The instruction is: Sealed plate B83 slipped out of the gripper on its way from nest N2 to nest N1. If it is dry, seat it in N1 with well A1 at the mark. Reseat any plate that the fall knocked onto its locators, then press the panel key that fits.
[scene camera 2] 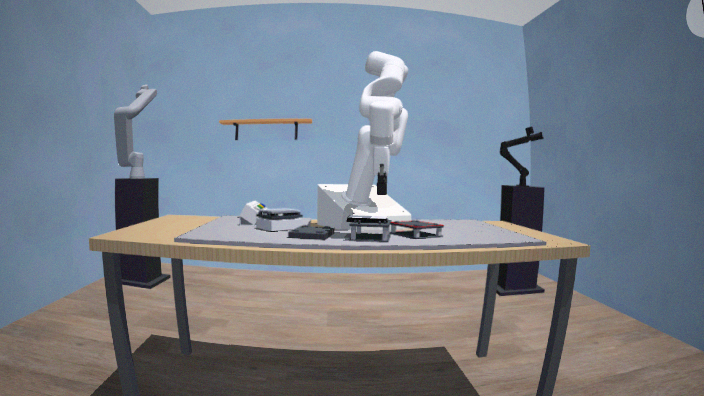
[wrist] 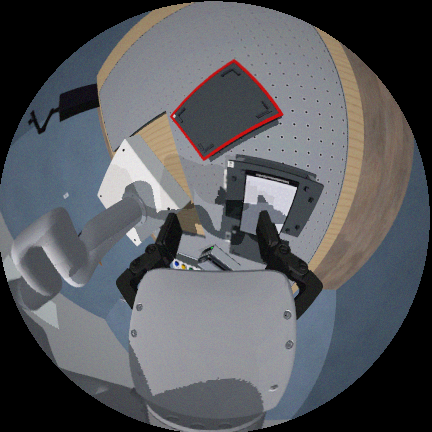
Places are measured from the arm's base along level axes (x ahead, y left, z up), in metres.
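Pixels of known places: gripper, between the fingertips: (scene camera 2: 382, 188) (wrist: 217, 221); arm's base, origin of its link: (scene camera 2: 356, 199) (wrist: 132, 208).
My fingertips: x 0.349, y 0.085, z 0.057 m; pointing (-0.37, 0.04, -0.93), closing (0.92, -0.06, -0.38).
Note:
Ahead of a thing's pixels: the offset from my fingertips to its top centre. "spot": to the spot under its first point. Level surfaces: height alone.
My gripper (scene camera 2: 382, 191) (wrist: 217, 221) is open and empty, high above the table. A white-topped plate @(dx +0.042, dy -0.045, dz -0.090 m) (scene camera 2: 368, 219) (wrist: 270, 197) lies on the dark raised nest (scene camera 2: 370, 230) (wrist: 307, 207), a little inside its edges; whether it sits fully level cannot be told. Its well marks and any wetness cannot be made out. In the wrist view the right finger overlaps the plate's lower edge. A low dark nest @(dx +0.036, dy -0.226, dz -0.131 m) (scene camera 2: 311, 231) (wrist: 245, 248) stands beside the raised one. A panel with coloured keys @(dx -0.268, dy -0.496, dz -0.074 m) (scene camera 2: 260, 205) (wrist: 183, 267) stands at the back left, partly hidden by my gripper body in the wrist view.
A red-rimmed platform @(dx -0.037, dy +0.124, dz -0.113 m) (scene camera 2: 417, 225) (wrist: 225, 112) with dark corner locators stands beside the raised nest and holds no plate. A light grey device @(spot: dx -0.038, dy -0.345, dz -0.123 m) (scene camera 2: 280, 221) with a dark top stands left of the nests. The white arm base (scene camera 2: 332, 207) (wrist: 117, 172) stands behind the perforated grey mat @(dz -0.158 m) (scene camera 2: 475, 235) (wrist: 310, 90).

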